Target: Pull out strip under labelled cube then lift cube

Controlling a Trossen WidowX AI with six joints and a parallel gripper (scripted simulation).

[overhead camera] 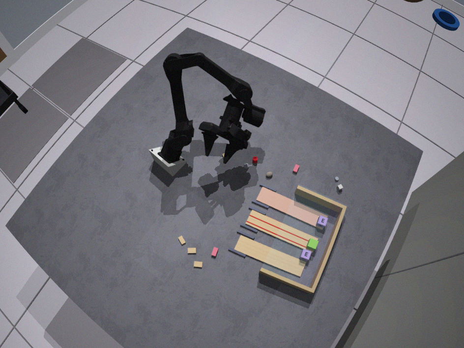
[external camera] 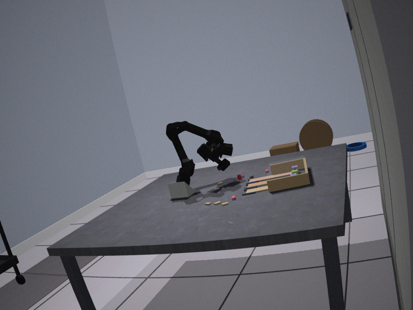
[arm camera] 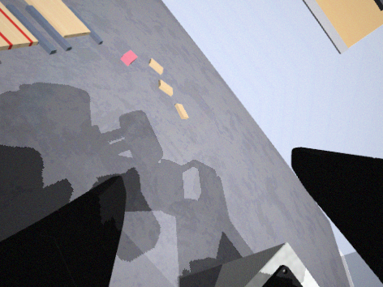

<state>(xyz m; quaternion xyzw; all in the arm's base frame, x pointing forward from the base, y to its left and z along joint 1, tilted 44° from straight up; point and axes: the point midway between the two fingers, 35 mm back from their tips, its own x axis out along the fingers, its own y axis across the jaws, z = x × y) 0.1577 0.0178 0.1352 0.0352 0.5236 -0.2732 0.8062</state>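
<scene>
Right now the grey cylinder is 6 cm ahead of my gripper tip, 9 cm to the left of it and 12 cm below it. From my gripper tip the other things lie so: pebble: 15 cm ahead, 12 cm to the left, 11 cm below; then red cylinder: 7 cm ahead, 13 cm to the left, 11 cm below.
</scene>
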